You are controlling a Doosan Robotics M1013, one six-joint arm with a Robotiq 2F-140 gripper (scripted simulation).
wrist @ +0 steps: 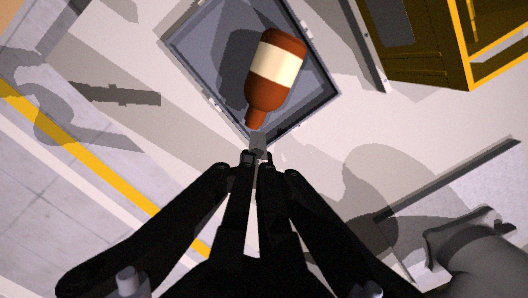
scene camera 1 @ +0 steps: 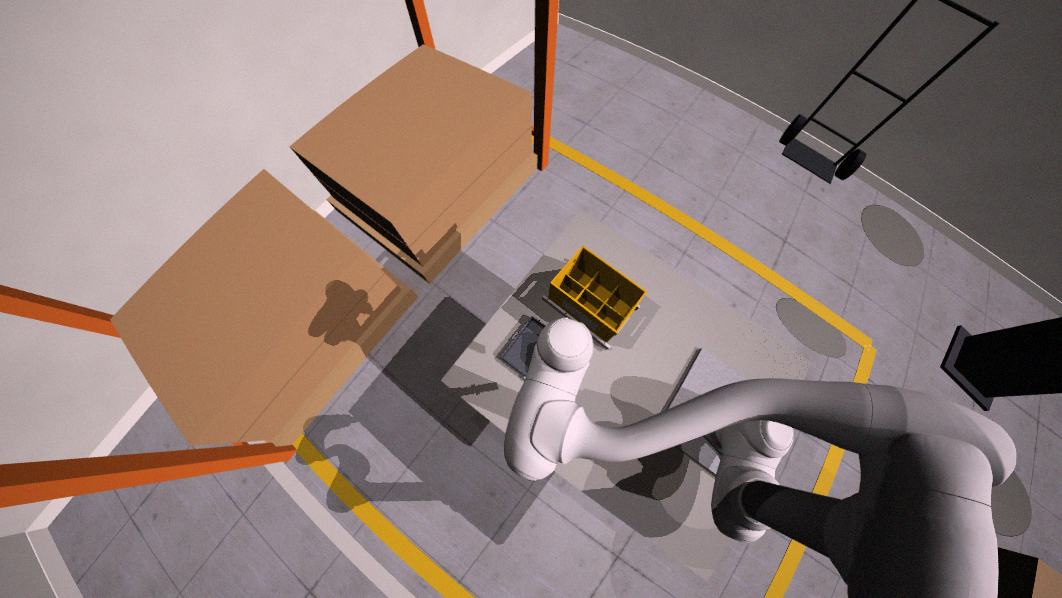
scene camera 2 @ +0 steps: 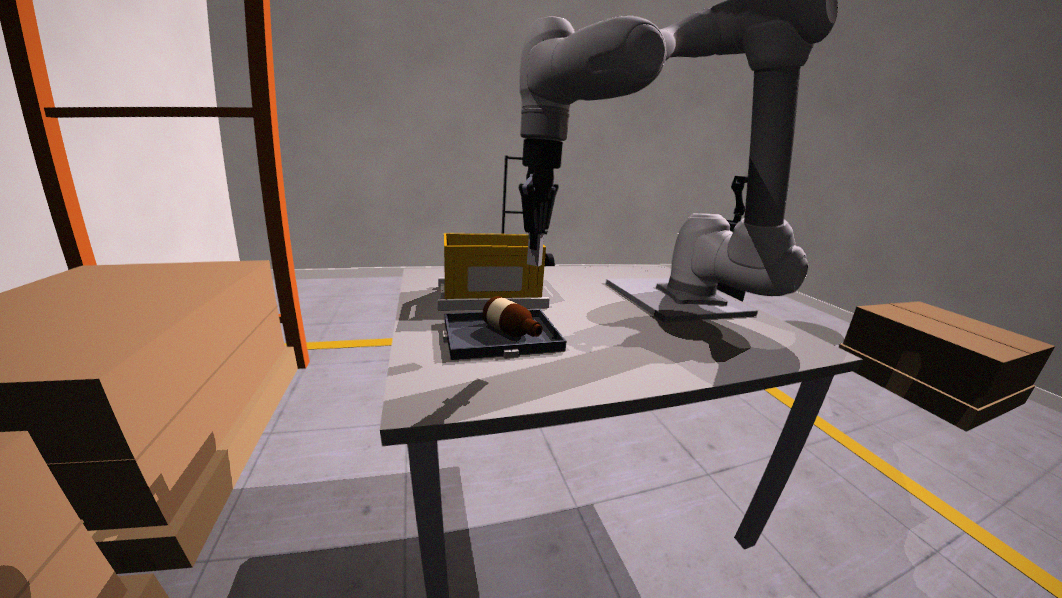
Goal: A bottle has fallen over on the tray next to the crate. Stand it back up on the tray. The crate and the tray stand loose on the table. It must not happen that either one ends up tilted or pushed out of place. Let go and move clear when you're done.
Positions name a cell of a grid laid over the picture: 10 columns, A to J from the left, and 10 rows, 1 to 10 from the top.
Labels:
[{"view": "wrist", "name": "my gripper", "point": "E5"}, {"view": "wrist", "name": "brown bottle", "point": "F2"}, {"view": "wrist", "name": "yellow crate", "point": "I2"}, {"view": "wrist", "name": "tray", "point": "E2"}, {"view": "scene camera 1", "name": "tray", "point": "E6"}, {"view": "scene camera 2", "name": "my gripper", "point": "F5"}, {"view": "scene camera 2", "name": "brown bottle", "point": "E6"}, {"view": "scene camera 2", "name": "tray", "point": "E6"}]

